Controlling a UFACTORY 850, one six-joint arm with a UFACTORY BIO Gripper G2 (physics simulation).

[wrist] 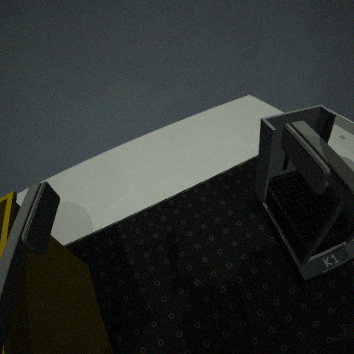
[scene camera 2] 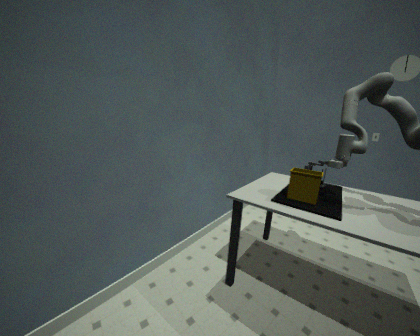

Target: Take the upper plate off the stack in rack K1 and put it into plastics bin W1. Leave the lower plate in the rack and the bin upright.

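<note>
Rack K1 [wrist: 268, 160] stands on the right in the wrist view, with a dark gridded plate [wrist: 300, 205] low between its walls. Whether one or two plates lie there I cannot tell. In the scene view the rack is largely hidden behind the bin. The yellow bin W1 [scene camera 2: 304, 187] [wrist: 55, 295] stands upright; in the wrist view part of it shows at the lower left. My gripper [scene camera 2: 317, 167] [wrist: 175, 187] is open and empty. In the wrist view its left finger overlaps the bin and its right finger overlaps the rack's upper part.
The bin and rack stand on a black dotted mat [scene camera 2: 332, 205] [wrist: 215, 240], which lies on the white table [scene camera 2: 250, 190] [wrist: 150, 160]. The bin is close beside the gripper on its left in the wrist view. The table's far edge and a blue-grey wall [wrist: 125, 60] are beyond.
</note>
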